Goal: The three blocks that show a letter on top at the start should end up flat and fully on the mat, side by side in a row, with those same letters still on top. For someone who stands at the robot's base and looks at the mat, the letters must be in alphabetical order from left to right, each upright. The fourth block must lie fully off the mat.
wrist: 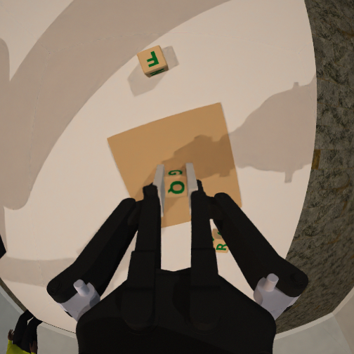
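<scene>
My gripper (175,173) is shut on a wooden block (176,186) that shows a green Q on the face nearer the camera and a G on the adjoining face. The held block is seen over the lower part of the brown mat (140,145); its height above it is hard to tell. A block with an F (152,60) on top lies off the mat, beyond its far edge, with part of another letter on its side. A block with an R (221,245) lies off the mat's near edge, partly hidden by my right finger linkage. A fourth block does not show.
The blocks and mat lie on a pale round-edged table (270,65). A dark, rough surface (335,100) lies beyond its right edge. Shadows of the arm fall across the mat and table. Part of a figure in yellow (21,346) shows at the lower left.
</scene>
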